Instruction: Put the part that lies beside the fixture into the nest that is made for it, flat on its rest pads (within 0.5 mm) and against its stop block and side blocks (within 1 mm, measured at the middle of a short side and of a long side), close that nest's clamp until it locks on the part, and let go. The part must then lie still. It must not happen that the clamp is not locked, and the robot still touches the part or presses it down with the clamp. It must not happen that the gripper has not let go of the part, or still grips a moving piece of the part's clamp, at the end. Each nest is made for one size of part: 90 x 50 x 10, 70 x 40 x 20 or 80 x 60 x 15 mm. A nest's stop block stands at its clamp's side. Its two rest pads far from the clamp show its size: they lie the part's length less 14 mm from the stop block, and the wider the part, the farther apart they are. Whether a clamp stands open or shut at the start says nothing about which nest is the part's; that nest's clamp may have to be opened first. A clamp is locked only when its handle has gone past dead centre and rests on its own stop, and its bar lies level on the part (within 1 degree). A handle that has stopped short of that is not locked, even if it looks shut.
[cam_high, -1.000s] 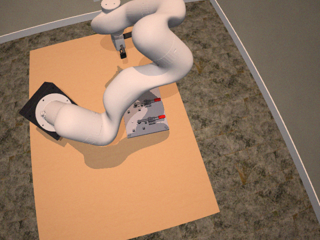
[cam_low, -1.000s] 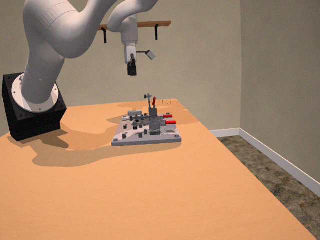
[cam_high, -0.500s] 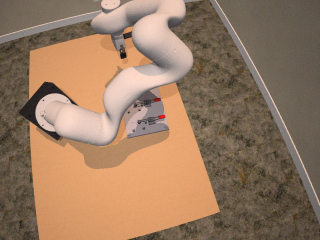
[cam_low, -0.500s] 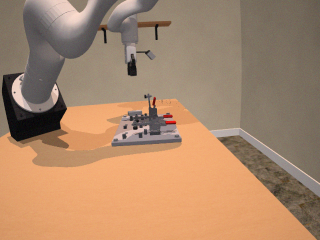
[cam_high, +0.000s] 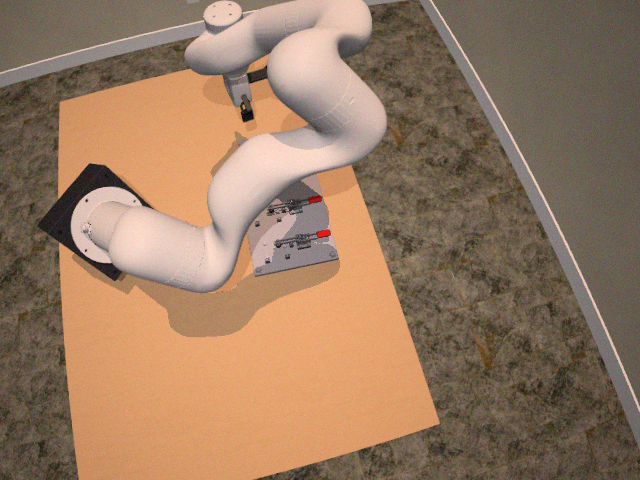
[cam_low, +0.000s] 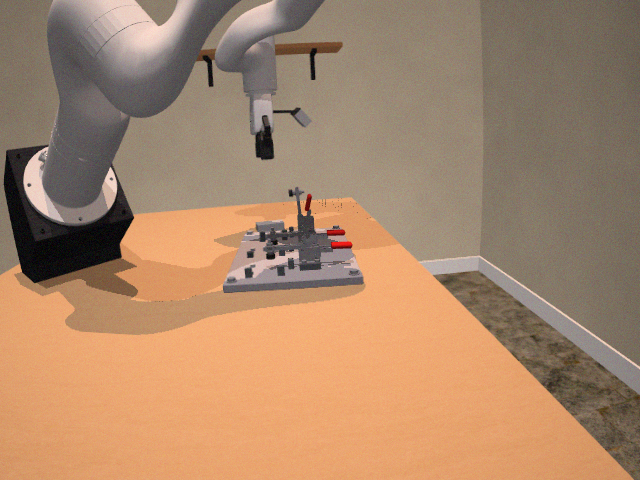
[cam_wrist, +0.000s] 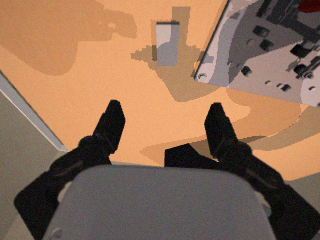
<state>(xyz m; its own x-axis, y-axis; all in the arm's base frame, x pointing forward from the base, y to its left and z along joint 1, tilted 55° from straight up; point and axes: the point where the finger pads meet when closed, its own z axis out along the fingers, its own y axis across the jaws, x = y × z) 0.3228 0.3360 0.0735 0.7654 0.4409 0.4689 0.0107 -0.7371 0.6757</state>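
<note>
My gripper is now 19 cm above the grey block. Round my hand: grey fixture plate: 26 cm to the right, 19 cm below, 1 cm ahead.
</note>
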